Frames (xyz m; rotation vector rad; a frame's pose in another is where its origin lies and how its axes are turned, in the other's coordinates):
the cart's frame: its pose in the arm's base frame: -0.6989 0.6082 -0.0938 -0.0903 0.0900 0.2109
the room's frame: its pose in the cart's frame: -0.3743 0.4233 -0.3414 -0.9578 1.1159 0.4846
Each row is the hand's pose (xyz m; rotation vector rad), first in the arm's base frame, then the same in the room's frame.
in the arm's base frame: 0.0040 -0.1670 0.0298 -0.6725 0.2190 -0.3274
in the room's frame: 0.1131 -1.5504 -0.5981 0.7934 -0.4670 -1.0399
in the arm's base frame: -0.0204 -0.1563 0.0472 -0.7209 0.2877 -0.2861
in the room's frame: 0.0873 -1.5320 -0.5966 0.7426 -0.4149 -0.9831
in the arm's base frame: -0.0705 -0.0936 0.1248 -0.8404 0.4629 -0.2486
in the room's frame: -0.0101 -1.4961 -0.5555 0.6485 -0.2466 -0.8844
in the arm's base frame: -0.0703 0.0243 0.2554 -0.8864 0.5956 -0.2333
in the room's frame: -0.1469 -1.5056 -0.4452 0.6195 -0.1335 -0.8043
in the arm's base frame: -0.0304 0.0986 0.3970 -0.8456 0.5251 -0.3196
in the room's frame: -0.2748 -1.5678 -0.3619 0.6869 -0.1581 -0.8930
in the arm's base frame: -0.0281 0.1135 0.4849 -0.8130 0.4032 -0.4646
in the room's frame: -0.3578 -1.5969 -0.3473 0.7660 -0.1815 -1.0579
